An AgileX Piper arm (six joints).
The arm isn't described. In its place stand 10 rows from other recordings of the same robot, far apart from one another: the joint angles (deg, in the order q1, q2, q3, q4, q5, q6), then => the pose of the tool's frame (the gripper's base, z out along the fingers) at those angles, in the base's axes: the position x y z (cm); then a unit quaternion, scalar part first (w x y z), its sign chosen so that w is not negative.
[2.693, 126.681, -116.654, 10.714, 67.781, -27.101] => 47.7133, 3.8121, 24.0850, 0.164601, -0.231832, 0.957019, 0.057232
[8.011, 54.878, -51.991, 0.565, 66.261, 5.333] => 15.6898, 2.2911, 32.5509, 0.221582, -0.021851, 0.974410, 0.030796
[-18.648, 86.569, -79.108, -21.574, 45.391, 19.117] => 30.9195, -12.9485, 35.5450, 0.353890, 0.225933, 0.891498, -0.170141
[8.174, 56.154, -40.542, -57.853, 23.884, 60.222] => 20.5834, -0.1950, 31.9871, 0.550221, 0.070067, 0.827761, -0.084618
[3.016, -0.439, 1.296, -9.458, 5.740, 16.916] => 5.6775, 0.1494, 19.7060, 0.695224, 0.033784, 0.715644, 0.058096
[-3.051, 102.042, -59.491, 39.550, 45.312, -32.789] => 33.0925, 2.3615, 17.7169, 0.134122, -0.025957, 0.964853, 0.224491
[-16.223, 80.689, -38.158, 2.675, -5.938, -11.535] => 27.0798, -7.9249, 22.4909, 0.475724, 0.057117, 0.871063, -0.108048
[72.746, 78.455, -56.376, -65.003, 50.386, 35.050] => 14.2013, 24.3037, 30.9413, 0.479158, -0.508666, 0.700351, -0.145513
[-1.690, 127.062, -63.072, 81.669, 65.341, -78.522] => 36.0570, 7.1226, 8.2769, 0.143080, -0.107525, 0.837350, 0.516538
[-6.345, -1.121, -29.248, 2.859, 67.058, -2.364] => -1.3429, 0.5699, 27.1420, 0.487480, 0.027626, 0.872611, -0.012248
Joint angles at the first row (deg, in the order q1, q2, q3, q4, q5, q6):
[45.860 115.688 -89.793 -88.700 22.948 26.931]
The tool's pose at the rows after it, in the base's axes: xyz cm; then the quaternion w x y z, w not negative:
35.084, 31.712, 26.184, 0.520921, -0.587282, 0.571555, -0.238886
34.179, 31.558, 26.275, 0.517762, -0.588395, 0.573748, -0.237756
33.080, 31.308, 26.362, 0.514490, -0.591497, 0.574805, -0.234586
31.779, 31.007, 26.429, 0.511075, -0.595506, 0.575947, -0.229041
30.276, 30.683, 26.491, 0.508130, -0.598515, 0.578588, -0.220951
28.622, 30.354, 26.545, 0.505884, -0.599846, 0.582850, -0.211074
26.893, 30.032, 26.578, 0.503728, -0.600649, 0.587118, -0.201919
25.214, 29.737, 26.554, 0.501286, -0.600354, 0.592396, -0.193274
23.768, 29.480, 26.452, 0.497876, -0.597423, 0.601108, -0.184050
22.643, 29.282, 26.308, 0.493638, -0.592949, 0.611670, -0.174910
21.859, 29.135, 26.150, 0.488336, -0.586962, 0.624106, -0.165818
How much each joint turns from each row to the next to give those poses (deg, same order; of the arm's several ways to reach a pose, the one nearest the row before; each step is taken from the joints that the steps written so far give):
[0.699 -1.083 1.487 0.333 0.837 0.133]
[0.816 -1.495 2.041 0.190 0.758 0.389]
[0.895 -1.899 2.603 0.088 0.490 0.500]
[1.067 -2.207 3.011 0.209 0.376 0.592]
[1.325 -2.449 3.273 0.383 0.456 0.892]
[1.599 -2.570 3.362 0.509 0.645 1.242]
[1.856 -2.545 3.278 0.585 0.940 1.281]
[1.990 -2.309 2.976 0.787 1.176 1.274]
[1.856 -1.840 2.400 1.266 1.245 1.218]
[1.533 -1.314 1.734 1.577 1.098 0.995]
[1.100 -0.834 1.086 1.932 0.868 0.660]

